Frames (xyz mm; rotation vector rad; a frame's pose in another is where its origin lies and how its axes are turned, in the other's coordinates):
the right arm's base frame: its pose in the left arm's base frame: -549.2 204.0 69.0 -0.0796 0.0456 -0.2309
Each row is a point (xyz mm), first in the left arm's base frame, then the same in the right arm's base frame.
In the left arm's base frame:
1: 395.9 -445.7 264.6
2: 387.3 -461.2 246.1
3: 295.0 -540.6 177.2
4: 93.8 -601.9 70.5
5: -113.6 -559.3 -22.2
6: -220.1 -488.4 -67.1
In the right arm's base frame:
1: 1061.7 -432.6 198.3
2: 1057.5 -448.0 178.3
3: 988.6 -540.2 98.8
4: 810.9 -636.3 -22.9
5: 602.7 -634.2 -123.3
6: 484.4 -585.8 -168.6

